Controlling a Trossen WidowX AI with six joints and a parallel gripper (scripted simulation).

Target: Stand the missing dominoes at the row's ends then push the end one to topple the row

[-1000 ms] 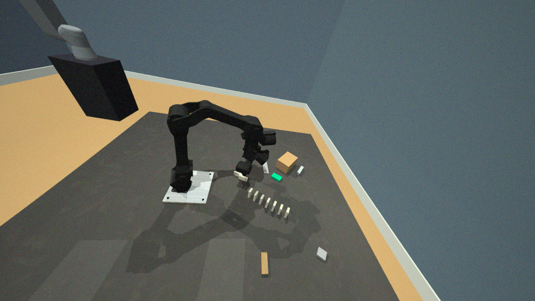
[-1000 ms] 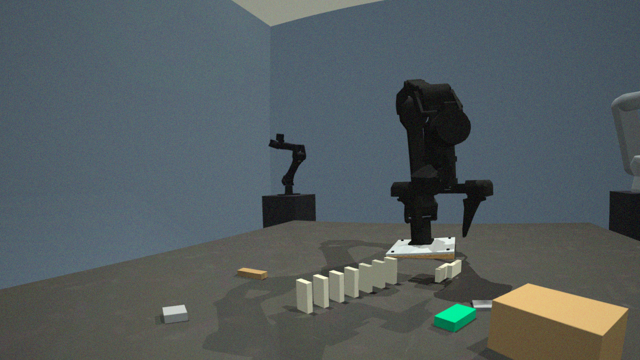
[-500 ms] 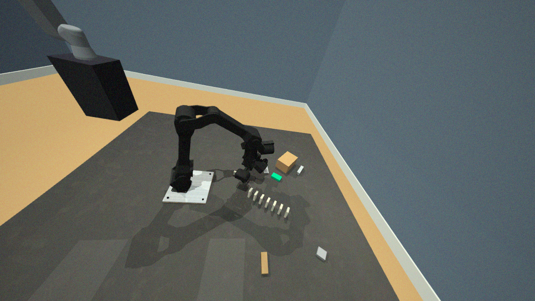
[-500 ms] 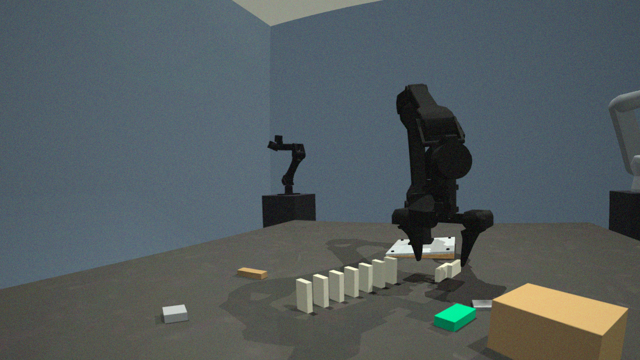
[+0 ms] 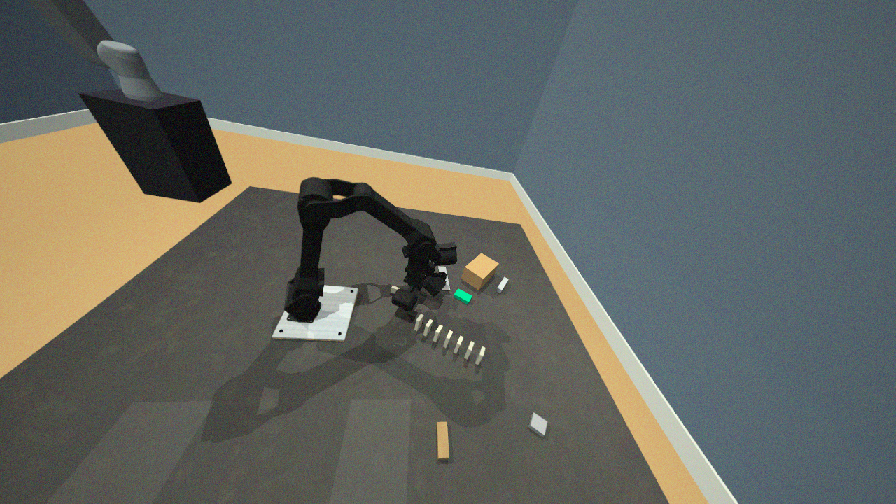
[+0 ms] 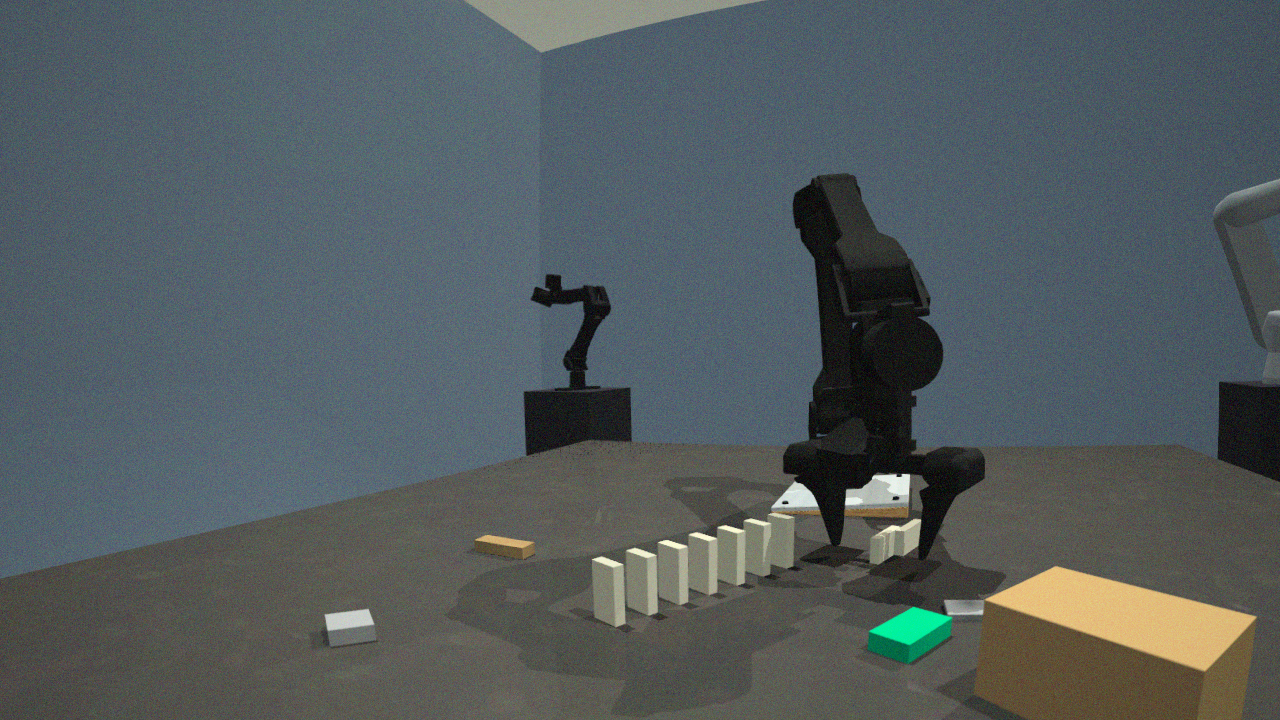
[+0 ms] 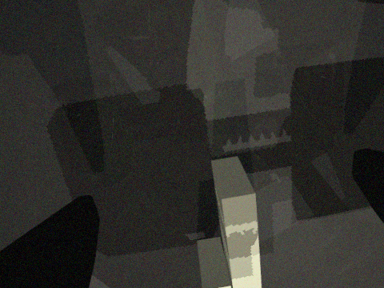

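My gripper tip is now 13 cm to the right of the flat grey strip, 10 cm short of it and 1 cm above it. Round my gripper tip: green block (17 cm ahead, 5 cm to the left); then tan box (23 cm ahead, 16 cm to the left, 2 cm above); then tan bar (36 cm to the right, 10 cm ahead).
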